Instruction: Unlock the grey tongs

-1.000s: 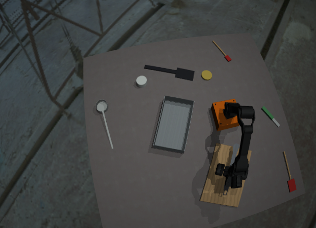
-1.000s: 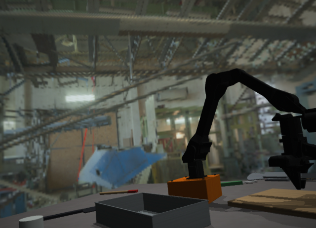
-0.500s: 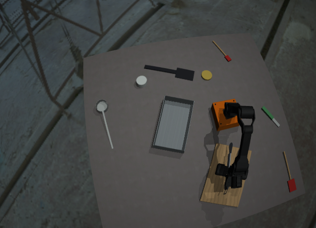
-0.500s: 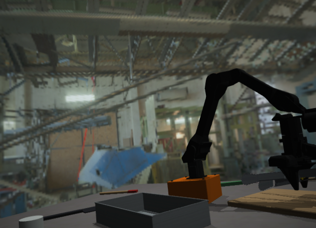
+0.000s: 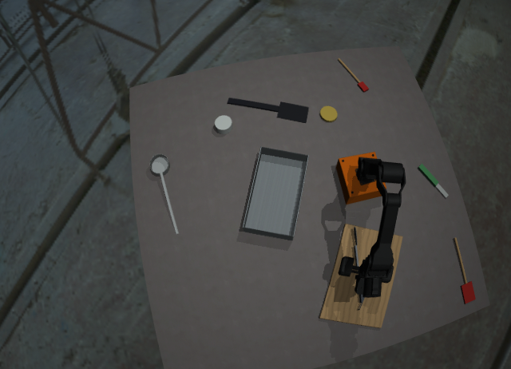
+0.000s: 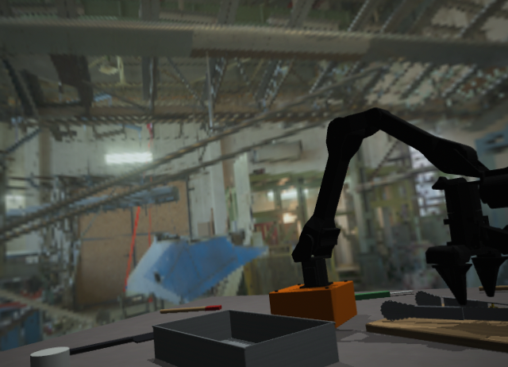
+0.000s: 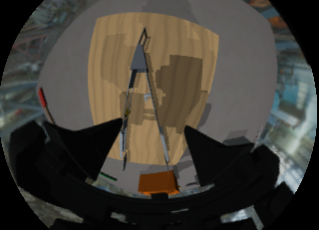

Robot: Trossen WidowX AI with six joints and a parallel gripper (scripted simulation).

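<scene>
The wooden board is 40 mm below my gripper tip, 20 mm behind it and 10 mm to the left of it. From my gripper tip the other things lie so: green-handled knife (440 mm behind, 240 mm to the right, 40 mm below); grey roasting tin (380 mm to the right, 200 mm ahead, 20 mm below); yellow disc (650 mm to the right, 100 mm behind, 40 mm below).
</scene>
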